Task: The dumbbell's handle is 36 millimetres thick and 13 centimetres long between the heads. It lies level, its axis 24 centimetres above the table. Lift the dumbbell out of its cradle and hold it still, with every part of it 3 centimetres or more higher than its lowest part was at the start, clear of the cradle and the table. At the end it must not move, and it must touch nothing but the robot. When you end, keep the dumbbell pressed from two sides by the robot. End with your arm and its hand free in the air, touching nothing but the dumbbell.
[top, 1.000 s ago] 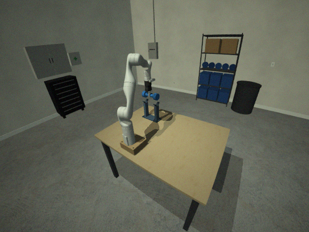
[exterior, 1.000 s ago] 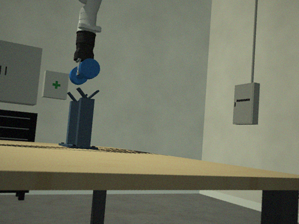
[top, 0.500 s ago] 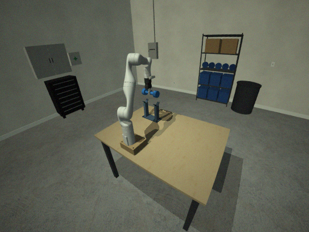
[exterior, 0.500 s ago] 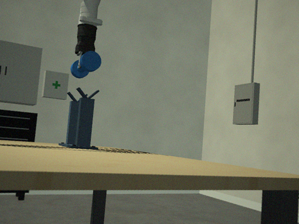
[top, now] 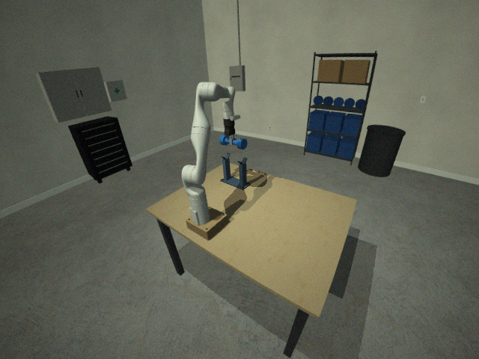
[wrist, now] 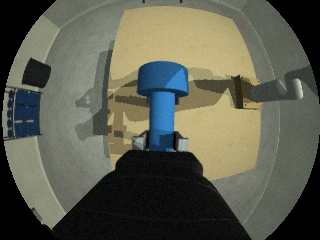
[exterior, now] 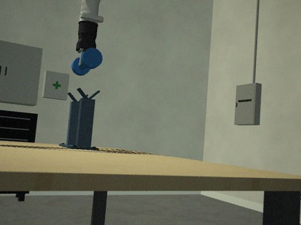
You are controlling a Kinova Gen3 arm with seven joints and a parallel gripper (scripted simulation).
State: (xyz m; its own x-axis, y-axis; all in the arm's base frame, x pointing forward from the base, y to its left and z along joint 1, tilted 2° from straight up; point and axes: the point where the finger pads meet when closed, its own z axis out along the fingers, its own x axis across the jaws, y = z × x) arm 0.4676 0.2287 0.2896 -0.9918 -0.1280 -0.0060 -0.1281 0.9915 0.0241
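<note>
Right now my hand is right at the blue dumbbell. Round my hand: cradle: 24 cm below.
</note>
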